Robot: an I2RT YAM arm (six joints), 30 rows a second.
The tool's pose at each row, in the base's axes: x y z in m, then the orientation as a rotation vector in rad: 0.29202, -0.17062, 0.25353, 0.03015, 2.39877, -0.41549; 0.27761, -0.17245, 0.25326, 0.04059, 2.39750, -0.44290; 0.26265, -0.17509, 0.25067, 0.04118, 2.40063, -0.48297; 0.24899, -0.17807, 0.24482, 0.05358, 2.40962, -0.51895; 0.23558, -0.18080, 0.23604, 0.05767, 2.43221, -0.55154; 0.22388, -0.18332, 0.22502, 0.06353, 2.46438, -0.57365; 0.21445, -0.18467, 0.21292, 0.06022, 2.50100, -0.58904; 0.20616, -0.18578, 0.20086, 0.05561, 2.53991, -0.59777; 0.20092, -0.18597, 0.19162, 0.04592, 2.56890, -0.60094
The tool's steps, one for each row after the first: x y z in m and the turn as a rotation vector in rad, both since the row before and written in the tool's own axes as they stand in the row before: 0.01129, -0.00356, -0.00842, 0.02248, 0.00340, -0.00033; 0.01330, -0.00389, -0.00675, 0.02829, 0.00814, -0.01165; 0.01449, -0.00295, -0.00332, 0.02754, 0.01554, -0.00309; 0.01615, -0.00169, -0.00090, 0.02094, 0.02713, -0.01030; 0.01614, -0.00021, 0.00207, 0.01237, 0.03528, -0.00787; 0.01471, 0.00182, 0.00418, 0.00478, 0.03691, -0.01327; 0.01352, 0.00242, 0.00517, -0.00052, 0.03784, -0.01286; 0.00917, 0.00275, 0.00460, -0.00389, 0.02656, -0.01304
